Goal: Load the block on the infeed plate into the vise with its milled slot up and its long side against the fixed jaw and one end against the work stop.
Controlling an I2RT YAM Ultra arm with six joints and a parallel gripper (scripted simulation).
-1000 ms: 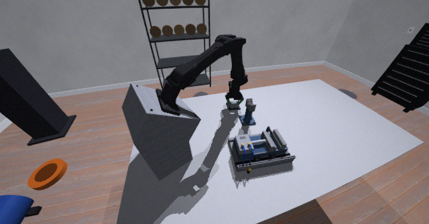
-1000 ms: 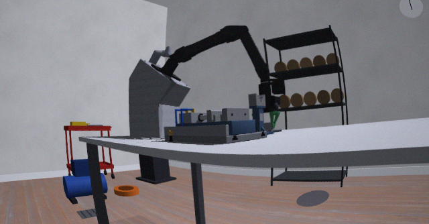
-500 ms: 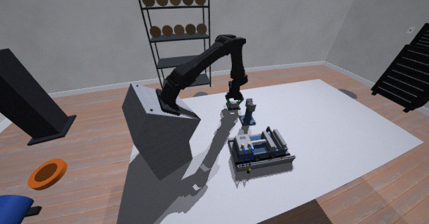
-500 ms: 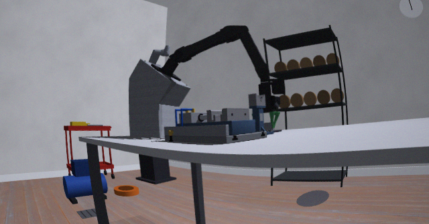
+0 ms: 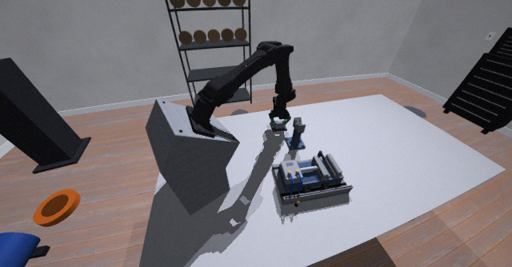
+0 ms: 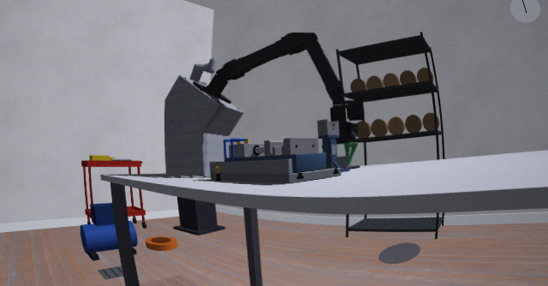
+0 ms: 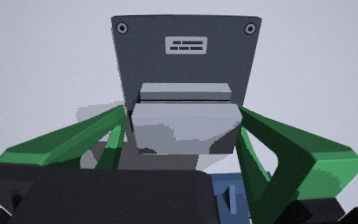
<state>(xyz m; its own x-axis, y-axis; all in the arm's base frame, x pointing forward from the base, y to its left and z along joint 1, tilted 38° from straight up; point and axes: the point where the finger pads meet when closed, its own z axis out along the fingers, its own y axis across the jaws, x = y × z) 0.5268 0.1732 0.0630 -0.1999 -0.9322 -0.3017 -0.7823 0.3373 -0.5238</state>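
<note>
Now: hand 1 cm to the right of the part and 1 cm short of it. From my hand the other things lie so: cylinder rod 37 cm to the right, 6 cm behind, 5 cm above; work stop 34 cm to the right, 6 cm above, 3 cm ahead; air cylinder 35 cm to the right, 14 cm behind, 5 cm above.
</note>
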